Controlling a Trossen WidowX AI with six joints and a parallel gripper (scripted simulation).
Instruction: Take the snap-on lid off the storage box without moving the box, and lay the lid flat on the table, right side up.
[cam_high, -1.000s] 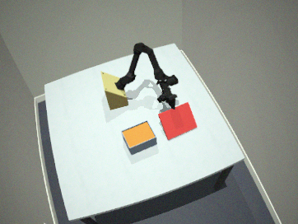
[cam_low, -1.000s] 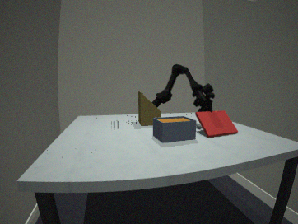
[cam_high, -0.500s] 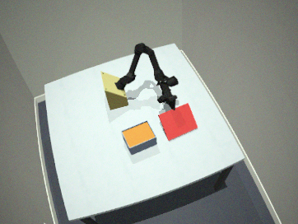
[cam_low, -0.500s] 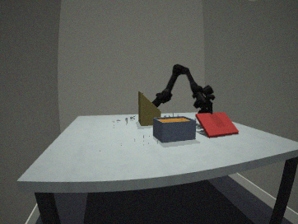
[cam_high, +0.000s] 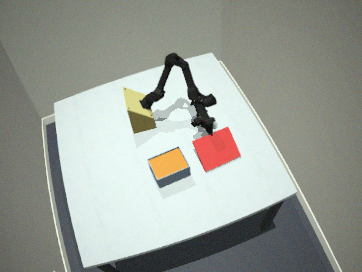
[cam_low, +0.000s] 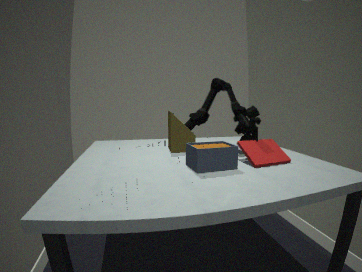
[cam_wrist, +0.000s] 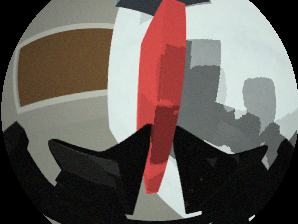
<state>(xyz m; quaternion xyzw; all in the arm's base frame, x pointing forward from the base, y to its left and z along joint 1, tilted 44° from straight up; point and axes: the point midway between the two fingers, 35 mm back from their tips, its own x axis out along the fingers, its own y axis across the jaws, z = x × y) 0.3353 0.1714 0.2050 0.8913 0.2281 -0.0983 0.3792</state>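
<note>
Now: the red lid 8 cm ahead of my gripper tip and 3 cm below it. From my gripper tip the other things lie so: grey-blue storage box 6 cm ahead, 30 cm to the right, 4 cm below.
</note>
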